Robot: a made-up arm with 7 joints.
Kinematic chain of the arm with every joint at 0, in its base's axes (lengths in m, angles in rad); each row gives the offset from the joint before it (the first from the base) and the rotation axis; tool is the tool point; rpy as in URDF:
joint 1: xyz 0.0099 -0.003 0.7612 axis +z
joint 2: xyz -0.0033 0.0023 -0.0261 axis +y
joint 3: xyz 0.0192 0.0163 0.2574 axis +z
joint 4: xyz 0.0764 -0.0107 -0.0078 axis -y
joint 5: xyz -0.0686 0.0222 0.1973 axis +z
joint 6: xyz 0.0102 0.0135 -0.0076 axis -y
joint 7: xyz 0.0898 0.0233 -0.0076 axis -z
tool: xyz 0.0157 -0.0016 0.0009 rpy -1.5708 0 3.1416
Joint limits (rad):
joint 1: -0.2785..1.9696
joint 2: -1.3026..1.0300
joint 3: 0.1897..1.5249
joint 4: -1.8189..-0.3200
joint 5: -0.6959..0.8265
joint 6: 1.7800..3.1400
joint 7: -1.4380..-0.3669
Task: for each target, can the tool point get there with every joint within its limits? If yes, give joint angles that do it. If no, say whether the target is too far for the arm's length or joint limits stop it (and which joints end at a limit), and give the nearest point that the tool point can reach.
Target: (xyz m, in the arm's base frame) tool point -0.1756 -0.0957 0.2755
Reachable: no: joint limits stop it (at a limit: joint 1, joint 2, joint 4, joint 5, joint 6) | nearest point -0.2992 0.2566 0.5517 | short by 0.464 m
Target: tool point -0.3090 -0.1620 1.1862
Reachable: yes | joints 1.0031 -0.7668 0.9105 -0.7863 0.2853 2.2751 -0.6993
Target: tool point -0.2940 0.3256 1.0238
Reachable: yes | joints 1.6001 0.2927 0.7500 -1.5507 0.1219 2.2046 -0.5441
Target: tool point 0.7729 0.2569 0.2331
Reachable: no: too far | nearest point 0.4659 0.1523 0.5651 | short by 0.464 m
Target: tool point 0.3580 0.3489 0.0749
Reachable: no: too far | nearest point 0.2940 0.2842 0.5268 | short by 0.461 m
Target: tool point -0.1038 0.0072 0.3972
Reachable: no: joint limits stop it (at a limit: joint 1, joint 2, joint 3, joint 4, joint 5, joint 6, joint 7) | nearest point -0.2610 0.2828 0.5360 | short by 0.346 m
